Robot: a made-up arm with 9 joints. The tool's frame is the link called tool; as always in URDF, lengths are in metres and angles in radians.
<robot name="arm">
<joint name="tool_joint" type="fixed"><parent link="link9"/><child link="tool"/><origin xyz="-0.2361 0.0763 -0.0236" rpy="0 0 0"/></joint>
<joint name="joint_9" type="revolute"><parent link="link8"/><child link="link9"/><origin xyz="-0.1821 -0.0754 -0.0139" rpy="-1.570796 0 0"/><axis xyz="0 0 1"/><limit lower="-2.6" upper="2.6" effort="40" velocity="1.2"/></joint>
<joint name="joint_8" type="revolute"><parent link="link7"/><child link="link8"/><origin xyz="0.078 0.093 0.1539" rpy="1.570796 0 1.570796"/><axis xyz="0 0 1"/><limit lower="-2.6" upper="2.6" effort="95" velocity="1"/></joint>
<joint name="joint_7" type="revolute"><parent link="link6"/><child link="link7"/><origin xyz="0.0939 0.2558 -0.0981" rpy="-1.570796 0 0"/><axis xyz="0 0 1"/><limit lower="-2.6" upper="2.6" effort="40" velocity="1.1"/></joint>
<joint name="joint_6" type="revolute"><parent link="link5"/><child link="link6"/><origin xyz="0.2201 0.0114 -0.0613" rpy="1.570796 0 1.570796"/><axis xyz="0 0 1"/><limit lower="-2.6" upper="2.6" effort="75" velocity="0.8"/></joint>
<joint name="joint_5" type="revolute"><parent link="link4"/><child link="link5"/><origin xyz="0.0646 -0.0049 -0.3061" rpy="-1.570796 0 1.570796"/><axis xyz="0 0 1"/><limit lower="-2.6" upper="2.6" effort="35" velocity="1.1"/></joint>
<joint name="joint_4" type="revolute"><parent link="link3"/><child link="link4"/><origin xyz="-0.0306 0.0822 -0.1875" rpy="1.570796 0 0"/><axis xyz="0 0 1"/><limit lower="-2.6" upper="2.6" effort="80" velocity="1.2"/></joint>
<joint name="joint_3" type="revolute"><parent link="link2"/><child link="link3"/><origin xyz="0.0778 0.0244 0.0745" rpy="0 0 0"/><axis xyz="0 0 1"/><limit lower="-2.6" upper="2.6" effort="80" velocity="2.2"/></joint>
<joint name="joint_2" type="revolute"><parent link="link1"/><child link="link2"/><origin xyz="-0.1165 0.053 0.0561" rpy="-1.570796 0 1.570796"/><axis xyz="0 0 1"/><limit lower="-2.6" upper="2.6" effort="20" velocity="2.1"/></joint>
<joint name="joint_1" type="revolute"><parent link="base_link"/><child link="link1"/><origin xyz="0 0 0.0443" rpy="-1.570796 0 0"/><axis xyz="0 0 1"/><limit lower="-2.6" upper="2.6" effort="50" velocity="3"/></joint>
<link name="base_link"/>
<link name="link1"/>
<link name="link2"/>
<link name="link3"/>
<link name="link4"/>
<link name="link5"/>
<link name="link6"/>
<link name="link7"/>
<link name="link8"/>
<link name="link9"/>
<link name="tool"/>
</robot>
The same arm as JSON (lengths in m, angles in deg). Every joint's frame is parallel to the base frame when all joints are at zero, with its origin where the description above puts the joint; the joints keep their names.
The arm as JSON. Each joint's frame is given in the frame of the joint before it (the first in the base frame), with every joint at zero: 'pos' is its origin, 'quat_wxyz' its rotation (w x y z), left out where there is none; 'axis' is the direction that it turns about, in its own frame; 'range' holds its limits. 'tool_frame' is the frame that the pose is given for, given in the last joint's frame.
{
  "length_unit": "m",
  "angle_unit": "deg",
  "joints": [
    {
      "joint": "joint_1",
      "pos": [
        0.0,
        0.0,
        0.0443
      ],
      "axis": "+y",
      "range": [
        -148.97,
        148.97
      ]
    },
    {
      "joint": "joint_2",
      "pos": [
        -0.1165,
        0.0561,
        -0.053
      ],
      "axis": "-x",
      "range": [
        -148.97,
        148.97
      ]
    },
    {
      "joint": "joint_3",
      "pos": [
        -0.0745,
        -0.0244,
        -0.0778
      ],
      "axis": "-x",
      "range": [
        -148.97,
        148.97
      ]
    },
    {
      "joint": "joint_4",
      "pos": [
        0.1875,
        -0.0822,
        0.0306
      ],
      "axis": "+y",
      "range": [
        -148.97,
        148.97
      ]
    },
    {
      "joint": "joint_5",
      "pos": [
        0.0049,
        -0.3061,
        -0.0646
      ],
      "axis": "+z",
      "range": [
        -148.97,
        148.97
      ]
    },
    {
      "joint": "joint_6",
      "pos": [
        -0.2201,
        -0.0114,
        -0.0613
      ],
      "axis": "-x",
      "range": [
        -148.97,
        148.97
      ]
    },
    {
      "joint": "joint_7",
      "pos": [
        0.0981,
        -0.0939,
        0.2558
      ],
      "axis": "+z",
      "range": [
        -148.97,
        148.97
      ]
    },
    {
      "joint": "joint_8",
      "pos": [
        0.093,
        -0.078,
        0.1539
      ],
      "axis": "-y",
      "range": [
        -148.97,
        148.97
      ]
    },
    {
      "joint": "joint_9",
      "pos": [
        -0.1821,
        0.0139,
        -0.0754
      ],
      "axis": "+z",
      "range": [
        -148.97,
        148.97
      ]
    }
  ],
  "tool_frame": {
    "pos": [
      -0.2361,
      0.0763,
      -0.0236
    ],
    "quat_wxyz": [
      1.0,
      0.0,
      0.0,
      0.0
    ]
  }
}

